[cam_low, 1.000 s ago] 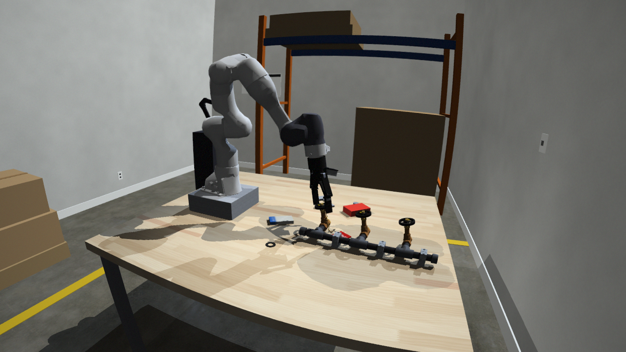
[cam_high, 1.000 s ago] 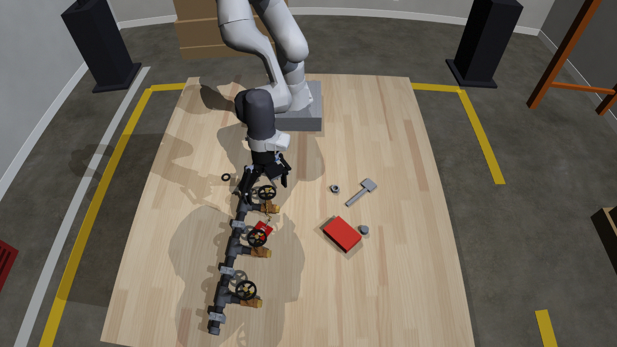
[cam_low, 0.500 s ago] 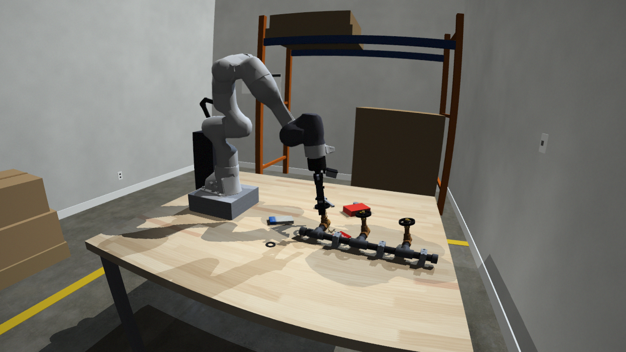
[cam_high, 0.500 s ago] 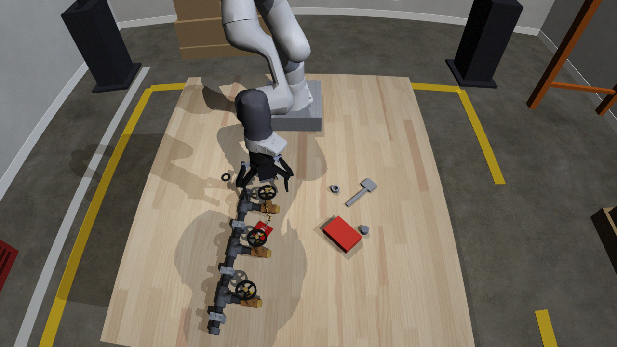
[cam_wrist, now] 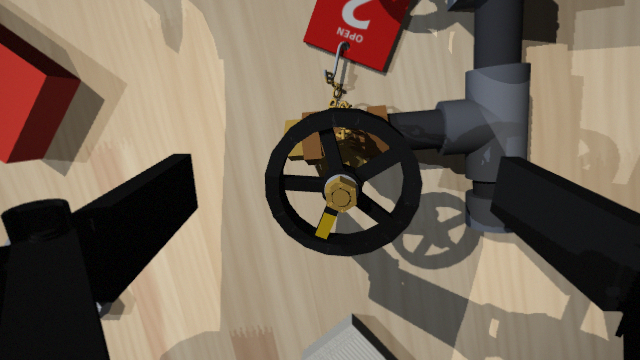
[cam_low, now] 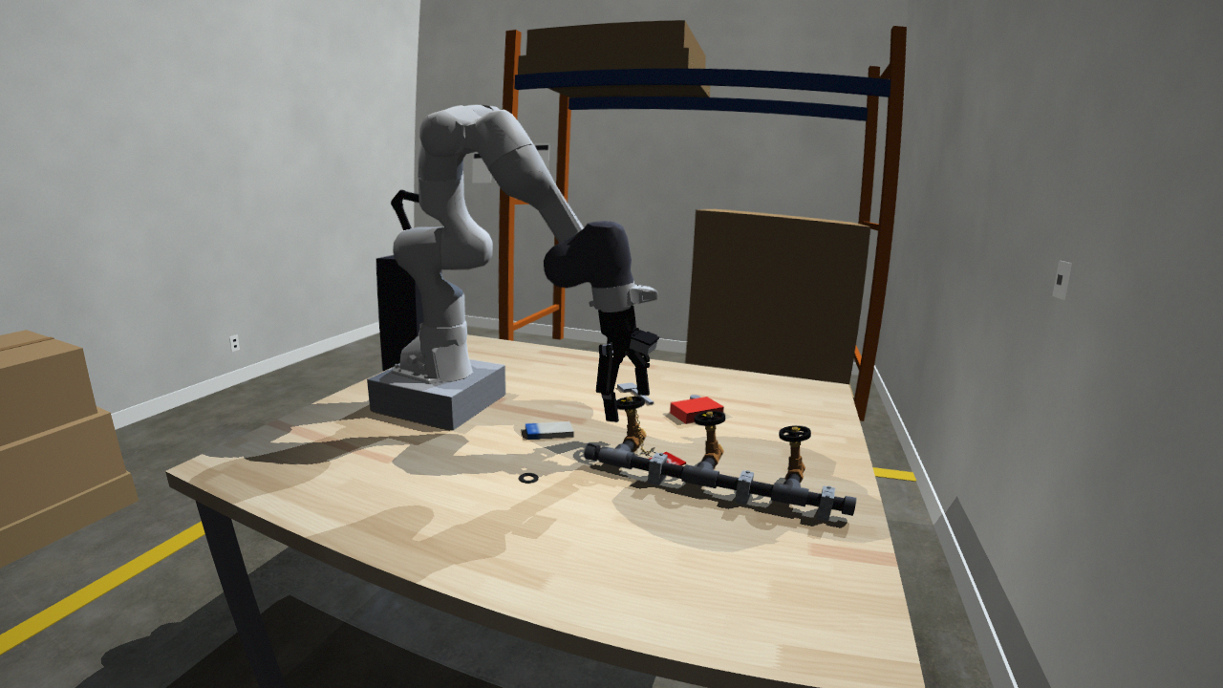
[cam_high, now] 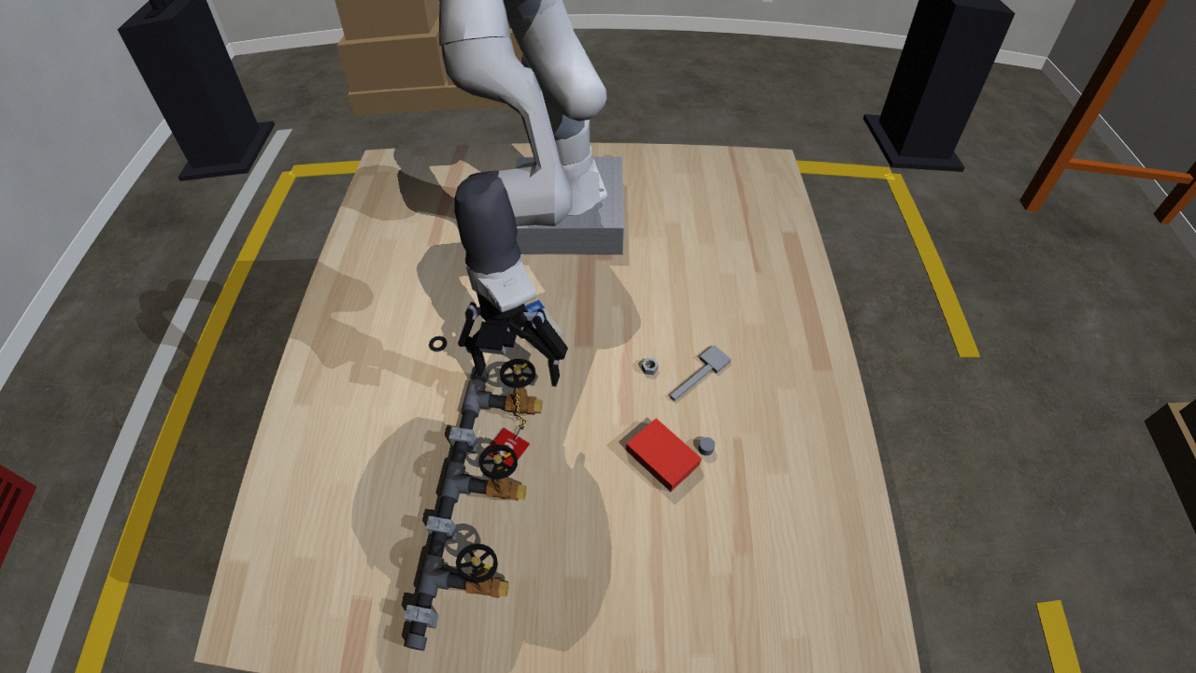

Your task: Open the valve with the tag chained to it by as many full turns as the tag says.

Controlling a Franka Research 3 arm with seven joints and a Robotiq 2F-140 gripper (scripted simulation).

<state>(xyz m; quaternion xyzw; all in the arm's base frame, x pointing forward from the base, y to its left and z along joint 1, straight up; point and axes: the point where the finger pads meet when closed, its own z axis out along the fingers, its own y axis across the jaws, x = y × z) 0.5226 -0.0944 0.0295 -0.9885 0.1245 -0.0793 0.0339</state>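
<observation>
The red tag lies 110 mm below my hand, 90 mm ahead of it and 20 mm to the right of it. The rest, counted from my hand: blue-and-white box (200 mm behind, 110 mm below, 30 mm to the left); then nut (260 mm to the left, 110 mm below, 80 mm behind); then black washer (200 mm to the right, 160 mm behind, 120 mm below).
</observation>
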